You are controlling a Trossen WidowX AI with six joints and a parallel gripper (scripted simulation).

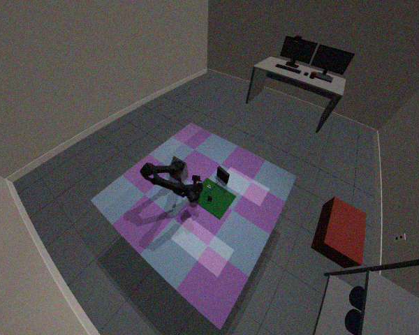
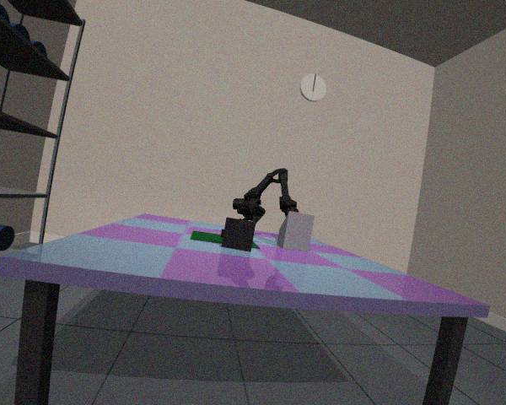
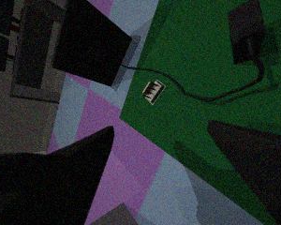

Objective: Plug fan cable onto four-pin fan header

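Right now the dark fan plug is 10 cm ahead of my gripper tip, 4 cm below it and 3 cm to the right of it. Round my gripper tip: white four-pin fan header 6 cm to the left, 6 cm below, 4 cm ahead; then green board 11 cm ahead, 7 cm below; then black fan 19 cm to the left, 8 cm ahead.
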